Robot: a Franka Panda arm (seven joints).
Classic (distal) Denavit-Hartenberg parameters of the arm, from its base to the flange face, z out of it. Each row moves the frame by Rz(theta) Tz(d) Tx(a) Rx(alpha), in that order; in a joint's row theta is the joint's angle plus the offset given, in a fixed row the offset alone. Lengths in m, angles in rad.
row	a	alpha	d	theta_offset
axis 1	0	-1.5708	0.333	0
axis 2	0	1.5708	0	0
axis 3	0.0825	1.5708	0.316	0
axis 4	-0.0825	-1.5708	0	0
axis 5	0	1.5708	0.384	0
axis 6	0.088	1.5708	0	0
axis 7	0	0	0.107	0
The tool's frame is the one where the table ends.
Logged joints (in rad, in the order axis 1, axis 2, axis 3, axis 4, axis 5, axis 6, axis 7), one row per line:
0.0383 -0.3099 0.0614 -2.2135 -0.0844 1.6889 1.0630
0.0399 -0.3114 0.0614 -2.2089 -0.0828 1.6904 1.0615
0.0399 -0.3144 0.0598 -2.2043 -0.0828 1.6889 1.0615
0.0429 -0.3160 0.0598 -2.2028 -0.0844 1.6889 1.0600
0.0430 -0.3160 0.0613 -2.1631 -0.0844 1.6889 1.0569
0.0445 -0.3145 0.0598 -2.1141 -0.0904 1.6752 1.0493
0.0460 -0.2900 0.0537 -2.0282 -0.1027 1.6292 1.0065
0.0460 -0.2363 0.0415 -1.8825 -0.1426 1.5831 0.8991
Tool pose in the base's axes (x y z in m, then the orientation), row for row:
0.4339 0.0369 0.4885 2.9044 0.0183 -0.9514
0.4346 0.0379 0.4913 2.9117 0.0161 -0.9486
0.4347 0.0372 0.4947 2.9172 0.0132 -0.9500
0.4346 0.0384 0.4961 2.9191 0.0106 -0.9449
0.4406 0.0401 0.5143 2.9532 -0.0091 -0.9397
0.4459 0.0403 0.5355 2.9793 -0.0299 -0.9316
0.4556 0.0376 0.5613 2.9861 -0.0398 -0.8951
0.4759 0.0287 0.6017 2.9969 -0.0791 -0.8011
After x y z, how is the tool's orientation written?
As angles about the fixed x, y, z axes (roll, pitch, yaw), in radians.
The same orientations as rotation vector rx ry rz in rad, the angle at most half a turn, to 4 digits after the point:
2.6092 -1.3406 -0.1839
2.6160 -1.3400 -0.1760
2.6185 -1.3441 -0.1689
2.6222 -1.3381 -0.1635
2.6452 -1.3446 -0.1149
2.6630 -1.3428 -0.0691
2.6880 -1.2955 -0.0471
2.7385 -1.1689 0.0244

